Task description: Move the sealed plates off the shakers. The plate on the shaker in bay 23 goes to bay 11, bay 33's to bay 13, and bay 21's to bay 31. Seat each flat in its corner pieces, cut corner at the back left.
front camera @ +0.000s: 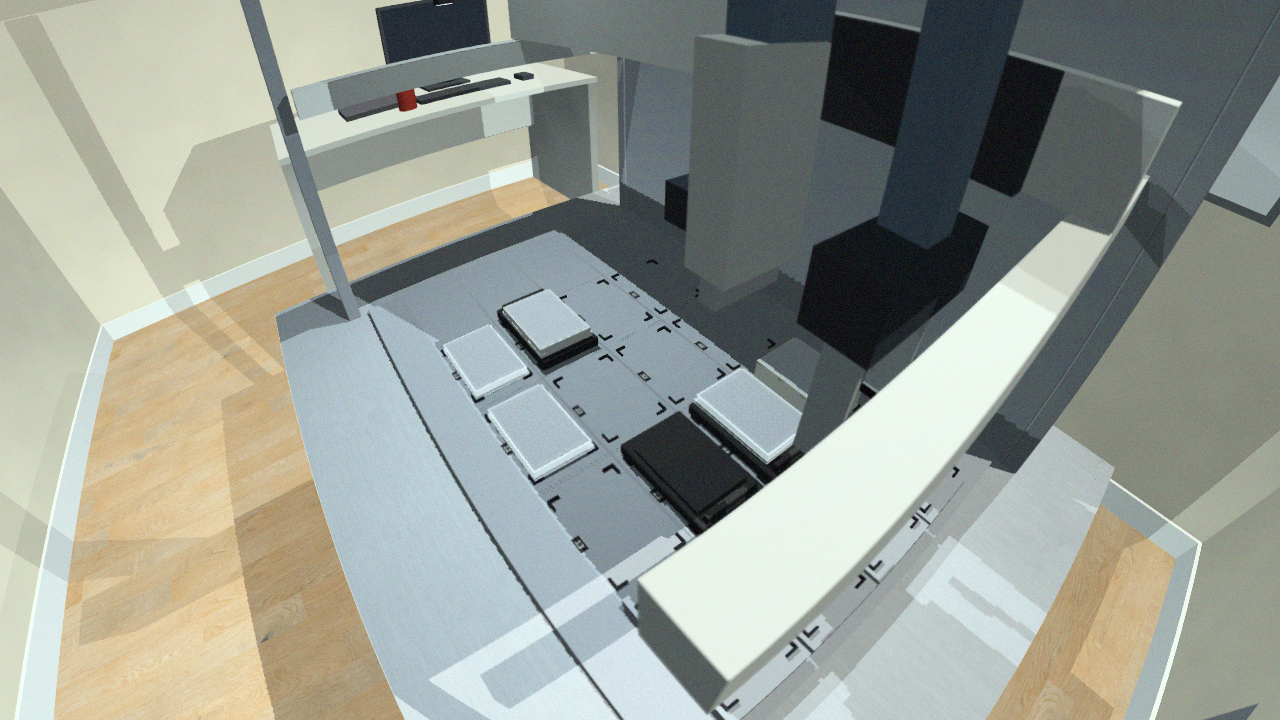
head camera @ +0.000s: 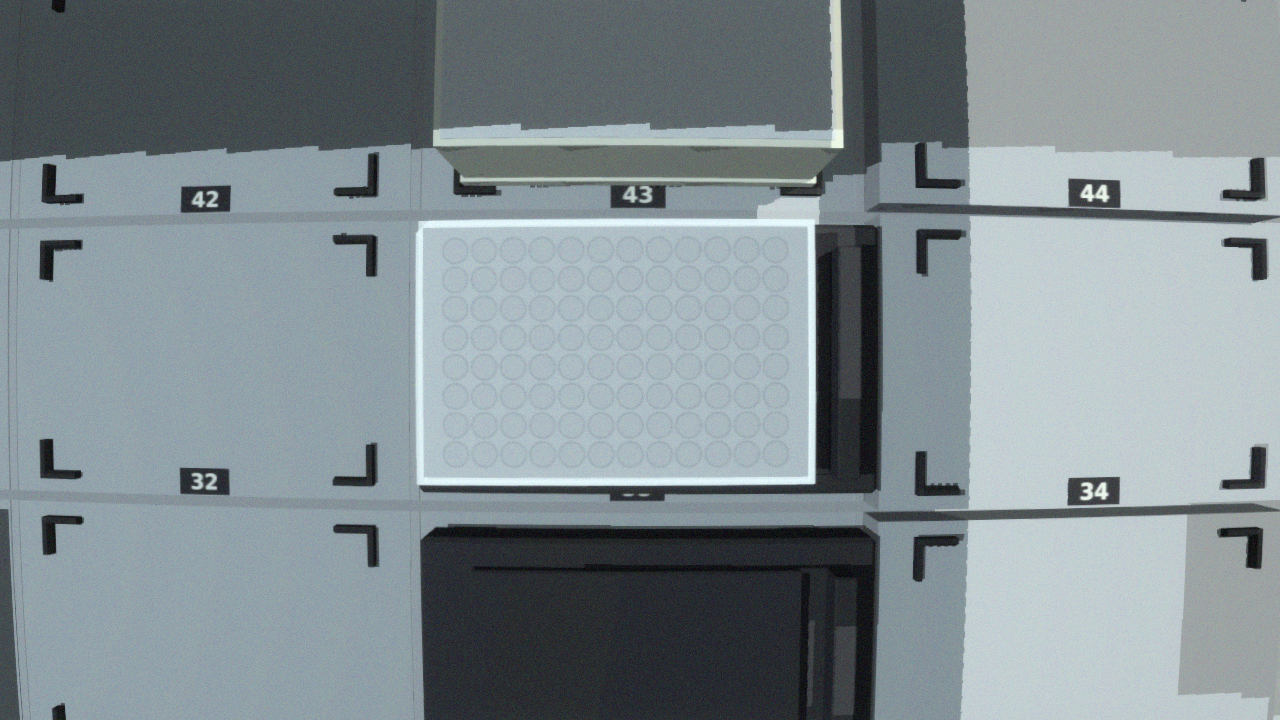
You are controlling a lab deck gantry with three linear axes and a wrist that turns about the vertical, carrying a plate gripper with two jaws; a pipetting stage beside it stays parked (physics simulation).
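Seen in the pictures: robot's base, origin of the base link: [front camera: 443,351].
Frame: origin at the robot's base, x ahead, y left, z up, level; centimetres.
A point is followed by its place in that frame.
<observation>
In the front view the gripper [front camera: 841,407] @[x 52.2, y 21.4, z 16.1 cm] hangs over the right part of the deck. Its near jaw shows in front of one corner of the bay 33 plate; the far jaw is mostly hidden. It looks open and empty. The sealed bay 33 plate [front camera: 747,407] @[x 37.9, y 25.4, z 3.7 cm] [head camera: 617,353] @[x 38.6, y 26.0, z 3.7 cm] rests on its shaker [head camera: 850,447] @[x 46.0, y 23.0, z 3.1 cm], left of the clamp. The bay 23 shaker [front camera: 684,465] @[x 39.0, y 14.3, z 2.4 cm] [head camera: 617,644] @[x 38.6, y 16.3, z 2.4 cm] is bare. A sealed plate [front camera: 486,358] @[x 7.4, y 4.5, z 1.4 cm] lies in bay 11. The bay 21 plate [front camera: 546,320] @[x 7.8, y 14.6, z 3.7 cm] sits on its shaker [front camera: 570,351] @[x 13.8, y 14.9, z 1.7 cm]. Bay 13 [front camera: 608,519] @[x 38.4, y 4.0, z 0.0 cm] and bay 31 [front camera: 610,308] @[x 7.1, y 26.4, z 0.0 cm] hold no plate.
Another plate [front camera: 541,429] @[x 23.8, y 4.4, z 1.4 cm] lies in bay 12. A tall pale box [front camera: 787,358] @[x 35.3, y 35.9, z 4.2 cm] [head camera: 635,71] @[x 39.1, y 34.5, z 4.2 cm] stands in bay 43, right behind bay 33. The parked pipetting stage [front camera: 756,161] hangs beside the gripper. A long white beam [front camera: 877,465] @[x 62.2, y -1.7, z 40.0 cm] hides part of the deck's right side.
</observation>
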